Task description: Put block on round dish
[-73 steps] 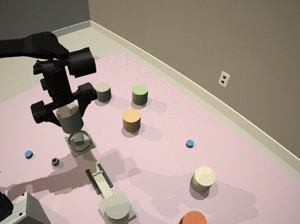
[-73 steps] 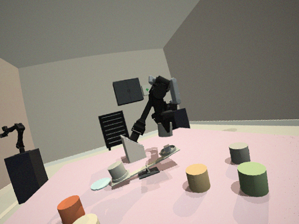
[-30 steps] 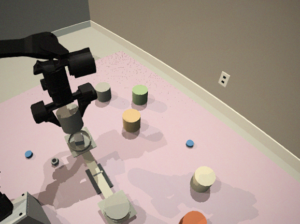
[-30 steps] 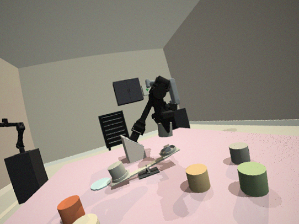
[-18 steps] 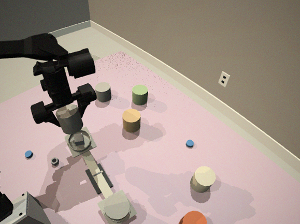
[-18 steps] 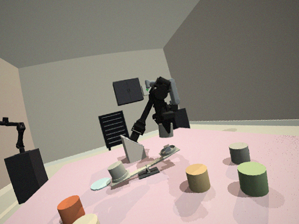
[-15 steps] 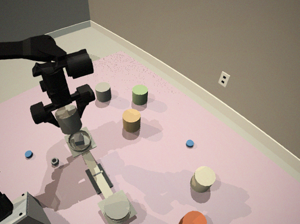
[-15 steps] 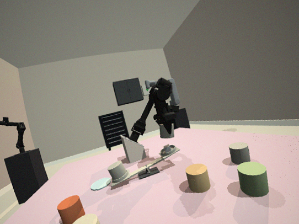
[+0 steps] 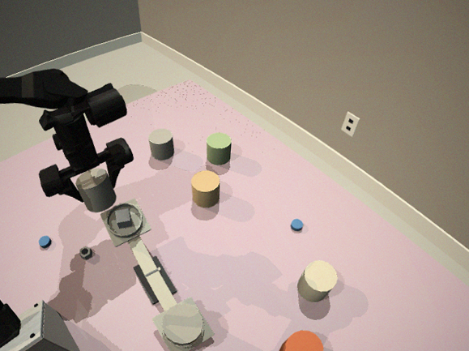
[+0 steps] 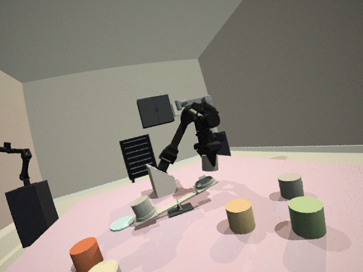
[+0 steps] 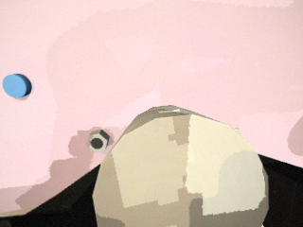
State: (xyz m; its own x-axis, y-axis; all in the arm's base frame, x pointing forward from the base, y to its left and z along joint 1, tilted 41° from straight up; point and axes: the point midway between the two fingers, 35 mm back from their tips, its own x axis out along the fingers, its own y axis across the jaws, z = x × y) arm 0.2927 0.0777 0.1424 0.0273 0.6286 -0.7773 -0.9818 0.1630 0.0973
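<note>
Now: the grey block 6 cm to the right of my gripper tip, 4 cm below it and 2 cm ahead of it. Also, from my gripper tip: tan cup (24 cm ahead, 10 cm to the right, 9 cm below); nut (12 cm below, 9 cm behind, 2 cm to the right); green cup (37 cm ahead, 9 cm below, 2 cm to the left).
</note>
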